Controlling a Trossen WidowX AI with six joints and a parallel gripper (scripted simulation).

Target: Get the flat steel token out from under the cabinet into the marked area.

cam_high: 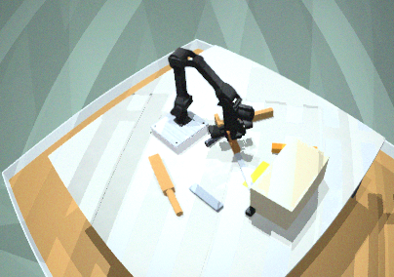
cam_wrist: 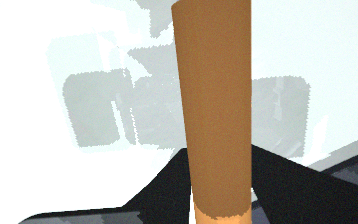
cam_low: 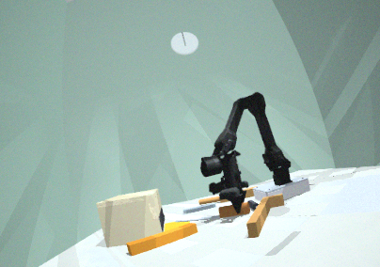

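Right now my gripper tip is 36 cm to the left of the orange paddle, 3 cm short of it and 1 cm below it. Also, from my gripper tip: orange bar (25 cm ahead, 16 cm to the left, 1 cm above); then grey flat bar (27 cm to the right, 16 cm ahead).
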